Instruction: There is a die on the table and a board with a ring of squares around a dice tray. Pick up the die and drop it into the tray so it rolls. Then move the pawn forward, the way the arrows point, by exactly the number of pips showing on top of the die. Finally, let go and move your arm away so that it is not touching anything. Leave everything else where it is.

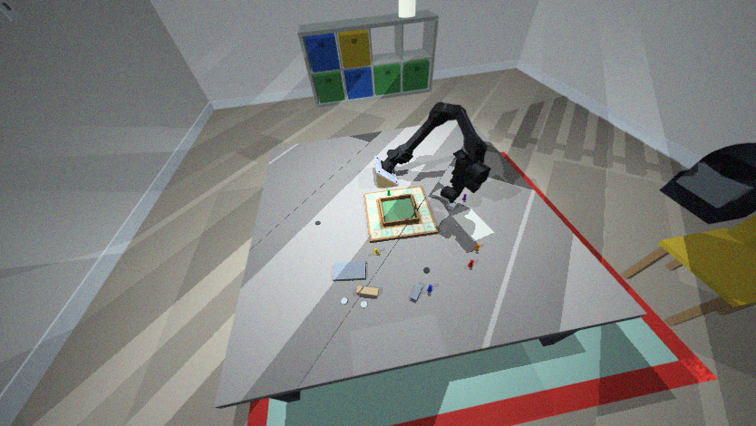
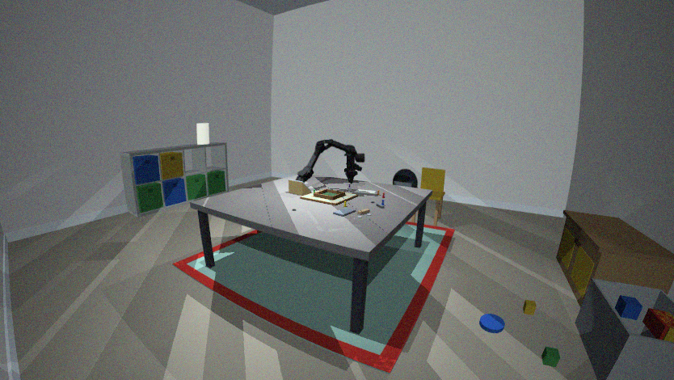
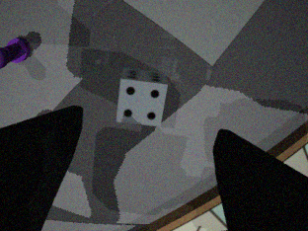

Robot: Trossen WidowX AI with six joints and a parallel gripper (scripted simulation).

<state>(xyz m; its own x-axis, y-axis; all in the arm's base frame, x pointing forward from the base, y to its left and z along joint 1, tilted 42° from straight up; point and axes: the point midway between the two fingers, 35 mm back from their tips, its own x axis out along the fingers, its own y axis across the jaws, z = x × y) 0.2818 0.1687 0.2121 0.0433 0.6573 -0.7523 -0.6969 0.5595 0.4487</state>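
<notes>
Right now the white die is 50 mm below my gripper tip and 10 mm behind it. The rest, counted from my gripper tip: orange pawn (220 mm ahead, 50 mm below, 30 mm to the left); then purple pawn (70 mm to the left, 50 mm below, 50 mm behind); then white sheet (100 mm ahead, 60 mm to the left, 60 mm below).
</notes>
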